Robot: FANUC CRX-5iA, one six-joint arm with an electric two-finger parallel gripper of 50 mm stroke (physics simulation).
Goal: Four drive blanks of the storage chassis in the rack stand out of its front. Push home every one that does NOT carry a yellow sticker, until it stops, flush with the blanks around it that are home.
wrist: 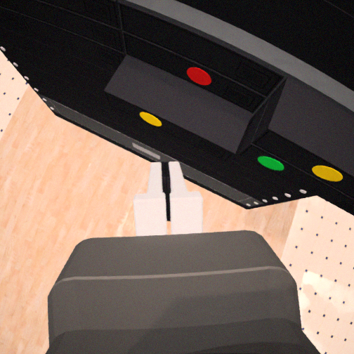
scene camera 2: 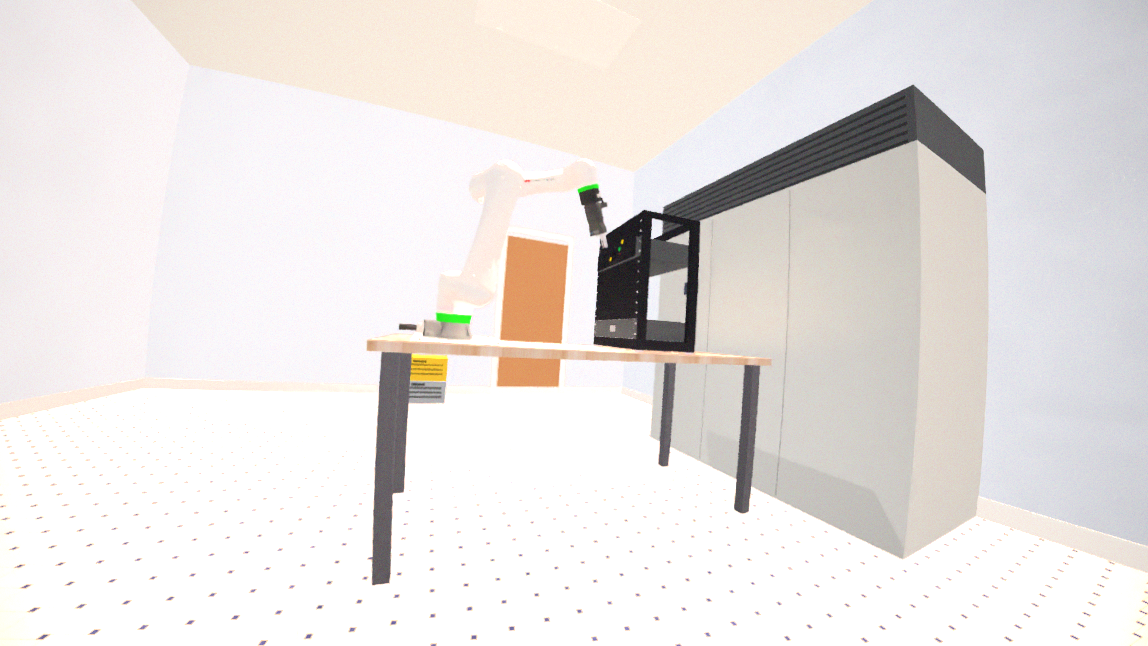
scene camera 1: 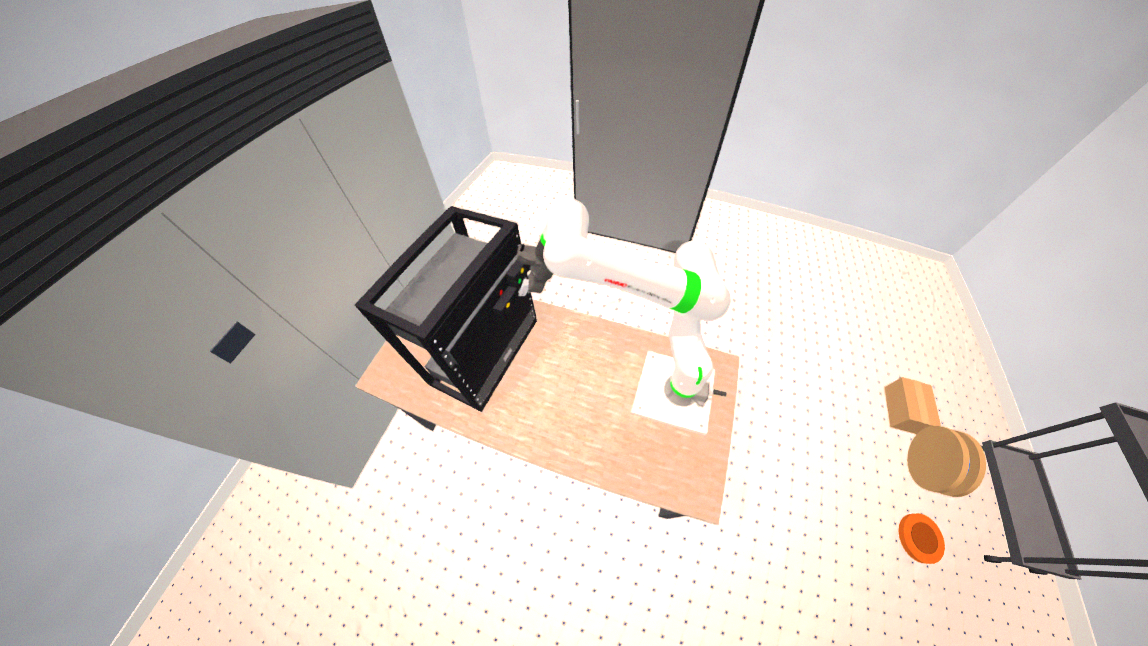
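Seen in the pictures: gripper, fingertip midpoint: [scene camera 2: 605, 247] [scene camera 1: 521, 294]; arm's base, link origin: [scene camera 2: 451, 337] [scene camera 1: 681, 390].
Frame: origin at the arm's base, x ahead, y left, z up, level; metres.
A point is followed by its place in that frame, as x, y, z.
Observation:
The storage chassis [wrist: 75, 75] is black and sits in the black rack [scene camera 1: 397, 319] {0.902, 0.281, 0.594} [scene camera 2: 695, 289] {0.991, -0.224, 0.280}. In the wrist view a blank with a yellow sticker [wrist: 150, 119] stands well out at centre left, its top face showing. The red-stickered blank [wrist: 199, 76] above it lies deeper, in line with its neighbours. At the right, a yellow-stickered blank [wrist: 327, 173] stands out, its top face showing. The green-stickered blank [wrist: 270, 163] just below it looks about equally far out. My gripper [wrist: 165, 179] [scene camera 1: 523, 287] {0.645, 0.008, 0.455} [scene camera 2: 604, 243] {0.645, 0.008, 0.455} is shut and empty, pointing down before the front, seemingly apart from the blanks.
The rack stands on a wooden table [scene camera 1: 594, 401] {0.348, 0.135, -0.012} [scene camera 2: 561, 351] {0.328, -0.280, -0.018}. A lower unit with a grey front [scene camera 2: 616, 328] {0.742, 0.023, 0.085} sits at the rack's bottom. Tall grey cabinets [scene camera 1: 264, 265] [scene camera 2: 842, 321] stand behind the rack. A dark door [scene camera 1: 658, 104] is beyond the arm.

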